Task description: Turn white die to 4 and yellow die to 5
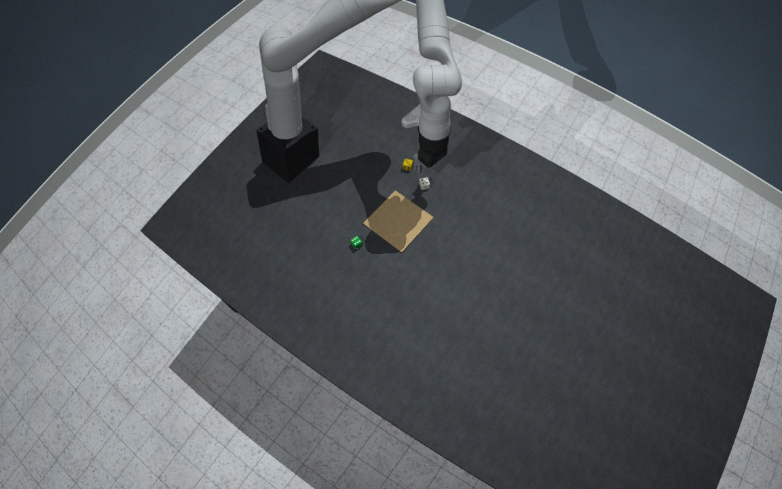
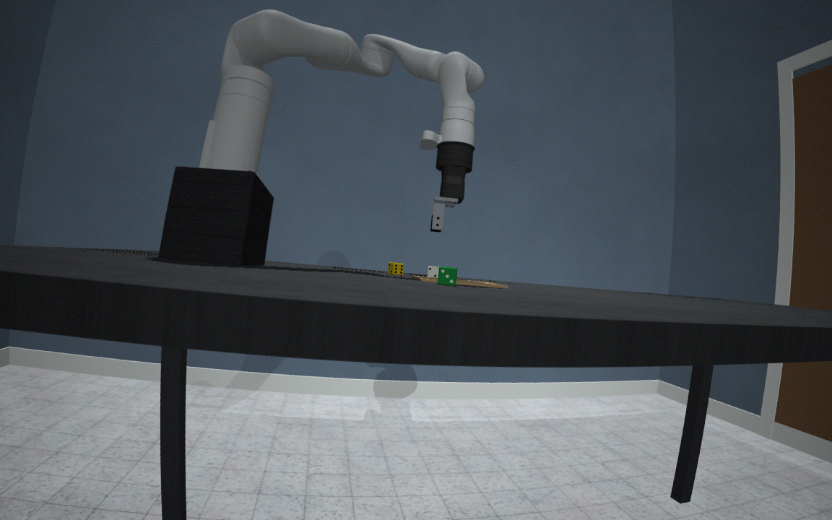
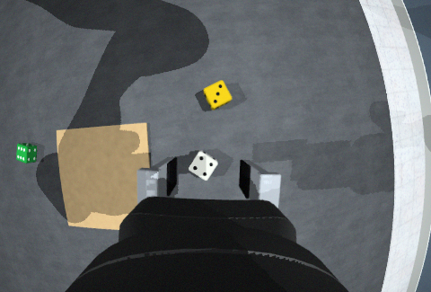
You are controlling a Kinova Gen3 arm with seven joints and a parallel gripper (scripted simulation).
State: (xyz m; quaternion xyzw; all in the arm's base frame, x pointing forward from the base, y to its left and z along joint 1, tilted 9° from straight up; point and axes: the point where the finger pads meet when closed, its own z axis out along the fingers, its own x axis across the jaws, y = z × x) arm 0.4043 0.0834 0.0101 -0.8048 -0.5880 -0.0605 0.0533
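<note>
The white die lies 100 mm below my hand and 10 mm to the right of it. Round my hand: green die (260 mm to the right, 100 mm below, 70 mm behind); then yellow die (100 mm below, 70 mm behind, 30 mm to the left); then tan mat (140 mm to the right, 110 mm below, 10 mm behind).
</note>
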